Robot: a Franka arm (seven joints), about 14 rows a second.
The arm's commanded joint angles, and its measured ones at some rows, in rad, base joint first. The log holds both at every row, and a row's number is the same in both.
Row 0, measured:
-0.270, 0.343, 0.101, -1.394, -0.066, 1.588, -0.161
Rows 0 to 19, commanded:
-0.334, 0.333, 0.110, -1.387, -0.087, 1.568, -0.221
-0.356, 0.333, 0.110, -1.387, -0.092, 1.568, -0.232
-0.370, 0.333, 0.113, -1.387, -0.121, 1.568, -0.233
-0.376, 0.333, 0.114, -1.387, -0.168, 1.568, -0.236
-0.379, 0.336, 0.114, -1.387, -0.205, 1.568, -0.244
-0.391, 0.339, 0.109, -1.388, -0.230, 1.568, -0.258
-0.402, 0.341, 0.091, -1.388, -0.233, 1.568, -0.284
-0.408, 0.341, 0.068, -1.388, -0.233, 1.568, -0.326
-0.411, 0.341, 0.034, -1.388, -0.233, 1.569, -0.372
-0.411, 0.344, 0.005, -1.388, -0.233, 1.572, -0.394
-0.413, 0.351, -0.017, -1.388, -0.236, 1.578, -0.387
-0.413, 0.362, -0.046, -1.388, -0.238, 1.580, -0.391
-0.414, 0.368, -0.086, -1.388, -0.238, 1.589, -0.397
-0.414, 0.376, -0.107, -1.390, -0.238, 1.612, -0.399
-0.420, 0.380, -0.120, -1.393, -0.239, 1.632, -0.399
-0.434, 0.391, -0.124, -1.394, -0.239, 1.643, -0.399
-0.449, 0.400, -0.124, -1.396, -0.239, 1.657, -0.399
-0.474, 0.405, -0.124, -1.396, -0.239, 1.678, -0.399
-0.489, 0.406, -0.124, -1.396, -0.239, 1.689, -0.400
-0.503, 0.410, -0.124, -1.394, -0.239, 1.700, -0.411
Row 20, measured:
-0.473, 0.409, -0.132, -1.396, -0.216, 1.678, -0.396
